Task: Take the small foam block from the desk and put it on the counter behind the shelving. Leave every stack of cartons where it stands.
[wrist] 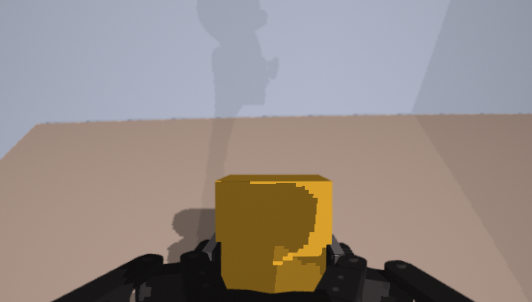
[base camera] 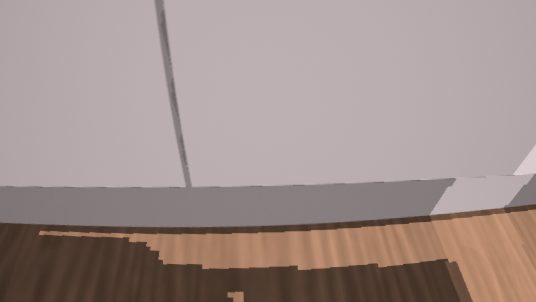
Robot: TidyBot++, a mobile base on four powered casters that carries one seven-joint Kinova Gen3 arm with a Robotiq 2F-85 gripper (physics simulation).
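Places are measured from the arm's base along level axes (x ahead, y left, z up), in centimetres.
Where they show: gripper, fingertip midpoint: [wrist: 273,249].
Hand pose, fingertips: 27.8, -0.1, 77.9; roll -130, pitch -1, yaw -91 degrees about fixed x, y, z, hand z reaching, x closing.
Note:
Each offset is from my fingertips to the centre of the thing, as dx, dy, dz. "spot": to the spot under its first point. Level surfaces: height alone.
The small foam block @[-0.1, +0.0, -0.2] [wrist: 270,220], a yellow box shape, is held between the fingers at the lower middle of the wrist view. My gripper [wrist: 273,249] is shut on it, with one black finger at each side. The counter @[dz -26.6] [wrist: 110,165] has a light brown top that spreads out below and behind the block in the wrist view. I cannot tell how high the block is above the top. In the base camera view the counter's pale cabinet front @[spot: -1.8, -4.0, -94.2] [base camera: 325,100] stands close ahead. The desk, the shelving and the cartons do not show in these views.
A blue-grey wall [wrist: 340,55] rises behind the counter's back edge, with the arm's shadow on it. The counter's left end shows at the left of the wrist view. A grey kick board [base camera: 225,206] meets the wooden floor @[dz -117.6] [base camera: 300,247] in the base camera view.

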